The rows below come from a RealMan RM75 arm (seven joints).
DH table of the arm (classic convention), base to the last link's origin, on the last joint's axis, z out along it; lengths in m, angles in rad. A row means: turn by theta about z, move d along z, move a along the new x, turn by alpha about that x. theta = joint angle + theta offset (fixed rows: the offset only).
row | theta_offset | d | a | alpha
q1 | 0 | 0.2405 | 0 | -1.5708
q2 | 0 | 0 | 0 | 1.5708
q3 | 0 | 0.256 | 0 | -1.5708
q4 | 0 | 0 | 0 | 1.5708
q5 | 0 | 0.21 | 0 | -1.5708
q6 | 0 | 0 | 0 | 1.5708
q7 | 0 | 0.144 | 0 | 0
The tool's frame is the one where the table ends.
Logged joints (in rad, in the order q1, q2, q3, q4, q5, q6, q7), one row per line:
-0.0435, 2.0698, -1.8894, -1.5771, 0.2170, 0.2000, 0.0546
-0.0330, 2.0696, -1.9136, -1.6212, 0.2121, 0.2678, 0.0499
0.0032, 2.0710, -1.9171, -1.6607, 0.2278, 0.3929, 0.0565
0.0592, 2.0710, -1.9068, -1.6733, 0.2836, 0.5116, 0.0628
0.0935, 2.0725, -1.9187, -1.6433, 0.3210, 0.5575, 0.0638
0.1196, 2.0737, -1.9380, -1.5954, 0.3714, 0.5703, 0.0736
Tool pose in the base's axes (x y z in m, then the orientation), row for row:
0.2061, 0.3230, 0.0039, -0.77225, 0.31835, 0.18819, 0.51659
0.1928, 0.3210, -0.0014, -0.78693, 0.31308, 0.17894, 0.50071
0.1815, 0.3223, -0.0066, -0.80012, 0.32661, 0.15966, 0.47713
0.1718, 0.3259, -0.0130, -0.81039, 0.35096, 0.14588, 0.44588
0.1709, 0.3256, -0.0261, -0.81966, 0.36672, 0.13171, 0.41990
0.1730, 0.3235, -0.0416, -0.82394, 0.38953, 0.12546, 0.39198
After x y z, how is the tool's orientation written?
As a quaternion, x y z w.
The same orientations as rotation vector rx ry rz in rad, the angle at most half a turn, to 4 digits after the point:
-1.8542, 0.7644, 0.4519
-1.9025, 0.7569, 0.4326
-1.9545, 0.7978, 0.3900
-2.0075, 0.8694, 0.3614
-2.0546, 0.9192, 0.3301
-2.0922, 0.9891, 0.3186

